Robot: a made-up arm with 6 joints.
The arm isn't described. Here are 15 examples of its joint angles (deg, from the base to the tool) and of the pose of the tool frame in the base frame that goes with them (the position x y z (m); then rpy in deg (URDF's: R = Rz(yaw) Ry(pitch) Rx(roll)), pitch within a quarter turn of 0, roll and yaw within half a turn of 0).
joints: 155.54 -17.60 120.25 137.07 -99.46 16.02
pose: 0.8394 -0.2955 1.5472 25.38 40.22 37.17
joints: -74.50 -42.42 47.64 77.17 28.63 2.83
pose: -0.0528 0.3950 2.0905 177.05 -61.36 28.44
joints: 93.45 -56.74 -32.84 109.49 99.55 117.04
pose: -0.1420 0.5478 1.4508 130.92 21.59 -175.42
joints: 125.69 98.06 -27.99 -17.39 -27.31 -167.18
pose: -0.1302 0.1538 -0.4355 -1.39 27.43 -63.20
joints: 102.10 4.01 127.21 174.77 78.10 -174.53
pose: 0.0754 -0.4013 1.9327 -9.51 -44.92 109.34
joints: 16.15 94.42 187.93 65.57 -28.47 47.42
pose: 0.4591 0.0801 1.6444 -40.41 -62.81 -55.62
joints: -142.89 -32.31 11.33 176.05 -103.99 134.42
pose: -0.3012 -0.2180 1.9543 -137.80 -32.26 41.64
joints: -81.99 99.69 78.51 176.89 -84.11 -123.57
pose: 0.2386 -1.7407 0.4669 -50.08 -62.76 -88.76
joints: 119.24 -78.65 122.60 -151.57 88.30 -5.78
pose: 0.6421 -1.0331 0.2587 -43.16 -53.95 -6.80
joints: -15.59 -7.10 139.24 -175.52 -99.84 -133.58
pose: -0.8270 0.2401 1.4028 124.44 65.83 153.58
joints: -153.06 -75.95 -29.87 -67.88 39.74 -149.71
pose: -0.2501 -0.0494 1.6797 -98.29 -46.13 148.23
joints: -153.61 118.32 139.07 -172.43 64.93 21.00
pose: -1.4250 -0.6915 0.8244 149.21 43.59 -163.09
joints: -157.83 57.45 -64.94 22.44 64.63 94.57
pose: -0.3001 -0.1658 -0.1404 -74.20 54.02 -121.89
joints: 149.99 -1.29 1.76 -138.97 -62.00 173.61
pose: -1.0706 0.5400 1.4857 -58.54 -43.64 -156.79
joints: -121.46 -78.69 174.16 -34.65 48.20 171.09
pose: 0.1548 0.3480 -0.3817 171.98 54.86 -168.88
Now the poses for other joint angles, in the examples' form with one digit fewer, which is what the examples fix.
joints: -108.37 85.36 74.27 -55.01 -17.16 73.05
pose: -0.549 -1.744 0.631 -13.9 20.5 -93.4
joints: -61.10 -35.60 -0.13 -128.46 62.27 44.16
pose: 0.238 -0.599 1.765 95.4 10.3 -105.9
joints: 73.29 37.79 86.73 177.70 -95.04 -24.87
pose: 0.265 0.866 1.980 23.0 -36.0 -103.9
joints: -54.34 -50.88 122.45 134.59 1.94 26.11
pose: -0.780 1.092 0.869 19.5 -8.0 124.3
